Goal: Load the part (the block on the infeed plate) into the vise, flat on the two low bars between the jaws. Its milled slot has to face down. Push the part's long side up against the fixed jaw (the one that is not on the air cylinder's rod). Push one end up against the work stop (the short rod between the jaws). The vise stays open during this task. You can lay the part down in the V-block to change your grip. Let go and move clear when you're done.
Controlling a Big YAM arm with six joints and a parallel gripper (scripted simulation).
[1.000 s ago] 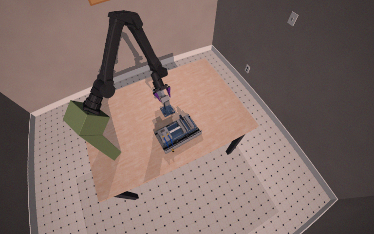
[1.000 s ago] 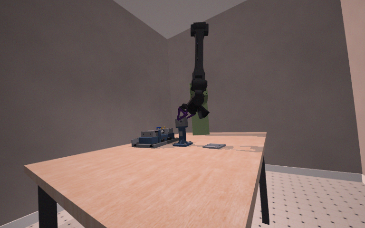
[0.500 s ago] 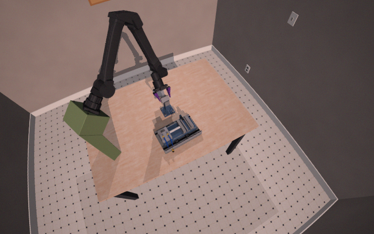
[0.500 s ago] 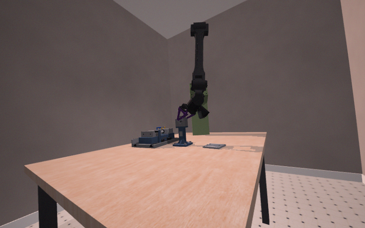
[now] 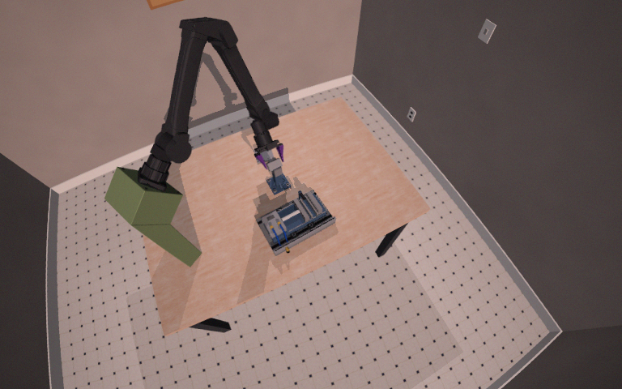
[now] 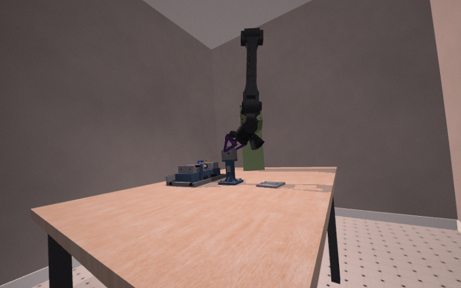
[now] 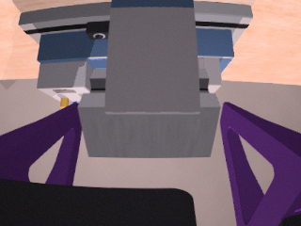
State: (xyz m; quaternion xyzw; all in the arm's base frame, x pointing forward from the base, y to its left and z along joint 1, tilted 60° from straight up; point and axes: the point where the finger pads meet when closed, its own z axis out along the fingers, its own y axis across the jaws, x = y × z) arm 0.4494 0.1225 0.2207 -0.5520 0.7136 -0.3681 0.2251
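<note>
Right now my hand is 10 mm above the part. Also, from my hand: work stop rod: 130 mm to the right, 120 mm ahead, 70 mm below; moving jaw: 190 mm to the right, 110 mm ahead, 80 mm below; cylinder rod: 210 mm to the right, 80 mm below, 60 mm ahead.
</note>
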